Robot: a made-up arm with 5 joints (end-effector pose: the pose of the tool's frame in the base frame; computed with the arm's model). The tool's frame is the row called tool.
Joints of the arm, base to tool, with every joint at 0 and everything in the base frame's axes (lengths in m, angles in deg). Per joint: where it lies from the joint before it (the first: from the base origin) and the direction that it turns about. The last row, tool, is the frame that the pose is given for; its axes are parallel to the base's.
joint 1: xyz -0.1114 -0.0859 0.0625 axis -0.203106 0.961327 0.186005
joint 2: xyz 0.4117 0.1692 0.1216 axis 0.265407 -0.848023 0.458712
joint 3: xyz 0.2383 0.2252 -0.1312 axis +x
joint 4: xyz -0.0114 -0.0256 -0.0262 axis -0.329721 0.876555 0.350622
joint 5: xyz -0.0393 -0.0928 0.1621 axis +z
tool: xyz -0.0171 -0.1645 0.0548
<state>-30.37 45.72 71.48 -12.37 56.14</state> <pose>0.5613 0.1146 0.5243 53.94 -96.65 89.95</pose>
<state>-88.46 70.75 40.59 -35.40 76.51</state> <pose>-0.2896 -0.0975 0.7438 42.65 132.30 -61.94</pose>
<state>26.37 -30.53 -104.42 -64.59 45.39</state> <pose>0.4189 0.4383 -0.0726 -69.53 23.93 100.69</pose>
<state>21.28 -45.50 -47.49 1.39 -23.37</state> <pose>0.5378 0.2758 -0.0547 -76.34 49.42 -9.83</pose>
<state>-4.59 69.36 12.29 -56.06 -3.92</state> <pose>0.4662 0.1684 0.0996 76.43 -89.35 14.96</pose>
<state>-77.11 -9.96 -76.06 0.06 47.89</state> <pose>-0.1043 0.1221 0.9684 -59.50 -16.49 -13.32</pose>
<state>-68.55 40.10 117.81 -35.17 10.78</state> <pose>0.3017 0.2968 0.6662 126.91 -59.71 88.17</pose>
